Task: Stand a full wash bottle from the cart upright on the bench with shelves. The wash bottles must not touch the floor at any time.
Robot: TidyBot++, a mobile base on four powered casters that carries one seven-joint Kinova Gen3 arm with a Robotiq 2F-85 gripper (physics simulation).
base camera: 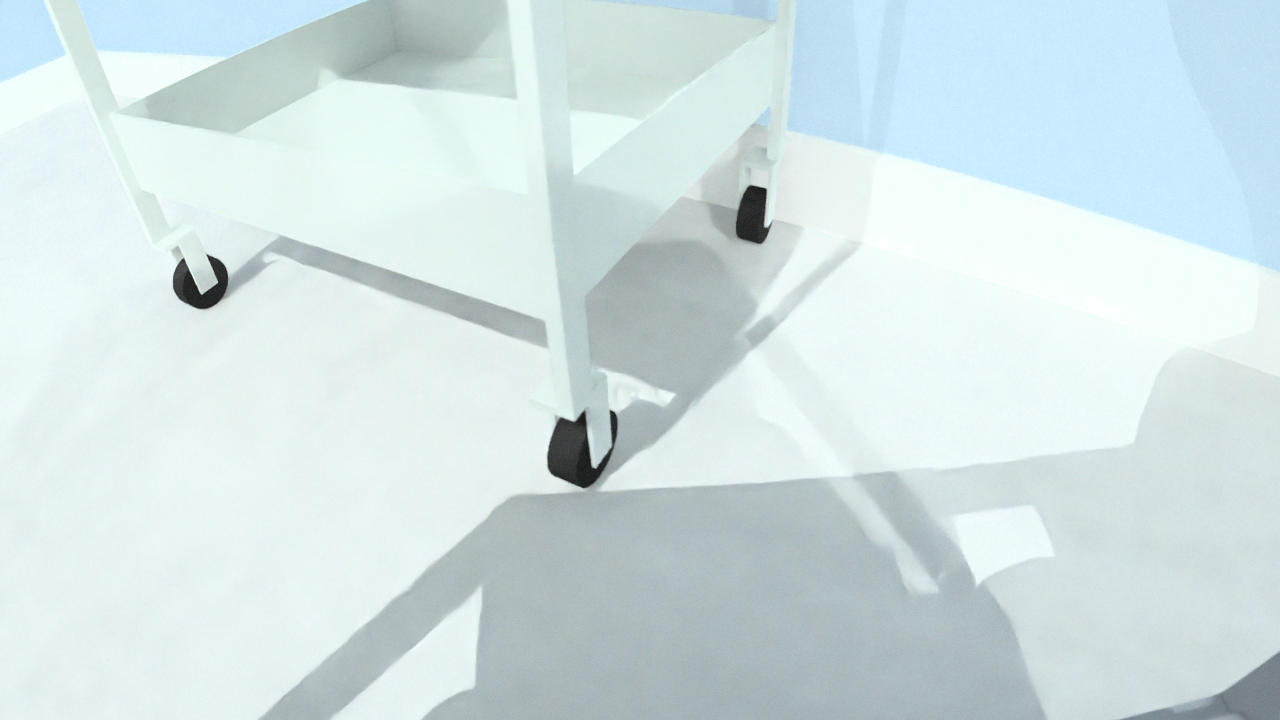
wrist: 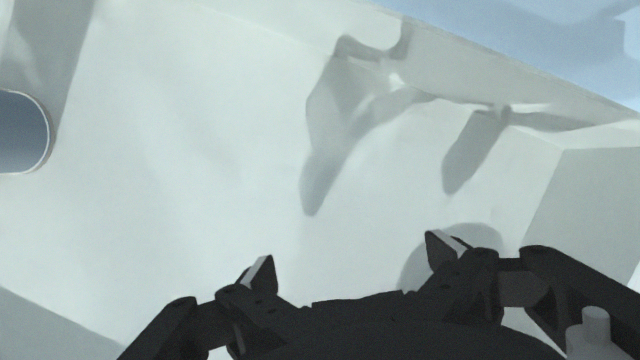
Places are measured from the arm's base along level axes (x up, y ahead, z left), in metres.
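Pixels of known places: gripper, fingertip midpoint: (wrist: pixel 350 259).
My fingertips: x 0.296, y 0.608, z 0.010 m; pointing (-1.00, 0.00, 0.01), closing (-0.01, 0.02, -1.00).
Note:
Behind a point stands the place of what it marks.
The white cart (base camera: pixel 554 223) {x -0.202, y 0.353, z 0.020 m} stands near the wall in the base view, with its lower tray, posts and casters showing. In the wrist view a white walled tray (wrist: pixel 175 200) {x 0.266, y 0.652, z 0.123 m} lies below my gripper (wrist: pixel 350 259) {x 0.297, y 0.608, z 0.010 m}. The gripper is open, its two dark fingers wide apart, with no object between them. Shadows of the gripper and arm fall on the tray floor and its far wall. A rounded blue-grey thing (wrist: pixel 22 132) {x 0.288, y 0.712, z 0.205 m} with a thin pale rim is cut off at the left edge; I cannot tell what it is. No wash bottle and no bench with shelves can be made out.
Black casters (base camera: pixel 581 450) {x -0.355, y 0.360, z 0.020 m} (base camera: pixel 200 281) {x -0.364, y 0.579, z 0.376 m} (base camera: pixel 754 214) {x -0.359, y 0.618, z -0.124 m} stand on the pale floor (base camera: pixel 268 429) {x -0.396, y 0.424, z 0.257 m}. The blue wall (base camera: pixel 1056 116) {x -0.236, y 0.567, z -0.357 m} with a white baseboard (base camera: pixel 1029 241) {x -0.346, y 0.552, z -0.358 m} runs behind the cart. Broad shadows cross the floor. A grey shape (base camera: pixel 1257 694) shows at the lower right corner.

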